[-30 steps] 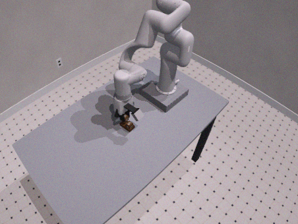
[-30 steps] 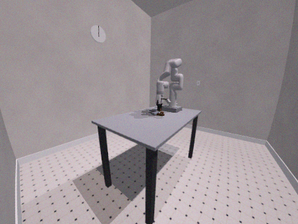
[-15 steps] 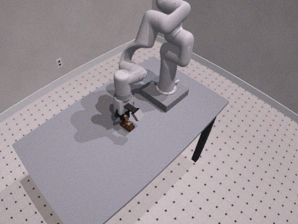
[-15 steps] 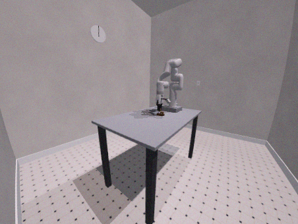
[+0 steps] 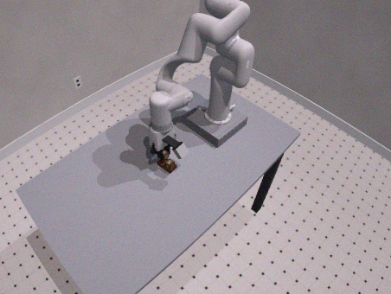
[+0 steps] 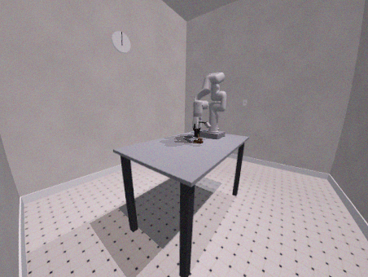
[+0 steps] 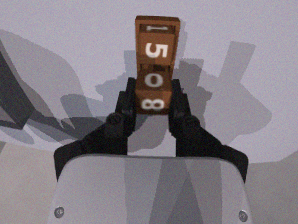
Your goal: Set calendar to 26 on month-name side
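Right now my hand is 2 cm above the brown cube. Round my hand: brown wooden tray (7 cm below, 2 cm to the left).
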